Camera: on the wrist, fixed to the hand. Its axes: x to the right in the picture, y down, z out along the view.
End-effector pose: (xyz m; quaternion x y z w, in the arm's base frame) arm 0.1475 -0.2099 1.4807 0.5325 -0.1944 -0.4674 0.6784
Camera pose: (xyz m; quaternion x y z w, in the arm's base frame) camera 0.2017 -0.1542 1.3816 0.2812 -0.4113 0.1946 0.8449
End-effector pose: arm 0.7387 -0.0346 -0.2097 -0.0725 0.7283 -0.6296 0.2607
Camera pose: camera 0.6712 0.0450 -0.1392 0.5200 0.6183 -0.2555 0.5311
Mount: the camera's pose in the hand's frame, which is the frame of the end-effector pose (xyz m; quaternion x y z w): 0.0028 -0.0667 -0.1068 -0.0291 0.1203 0.6913 0.7119
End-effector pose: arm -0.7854 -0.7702 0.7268 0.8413 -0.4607 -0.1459 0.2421
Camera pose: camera -0.6869 -0.7129 0.7803 0.2910 -0.8762 0.1513 0.3531
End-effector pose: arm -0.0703 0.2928 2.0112 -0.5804 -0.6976 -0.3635 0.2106
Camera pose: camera -0.1489 0.2102 2.0648 -0.8578 -0.0595 -0.2033 0.4682
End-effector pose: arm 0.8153 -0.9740 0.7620 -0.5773 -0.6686 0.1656 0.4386
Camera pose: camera 0.8567 -1.0205 0.8715 -0.9058 -0.0289 0.3322 0.2614
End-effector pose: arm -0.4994 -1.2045 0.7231 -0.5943 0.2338 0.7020 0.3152
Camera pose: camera -0.3782 -1.2330 0.7038 0.3551 -0.5948 -0.6530 0.3063
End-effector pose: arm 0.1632 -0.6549 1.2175 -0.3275 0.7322 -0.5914 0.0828
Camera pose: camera 0.1322 -0.5755 1.3103 0.3418 0.7748 -0.3819 0.3702
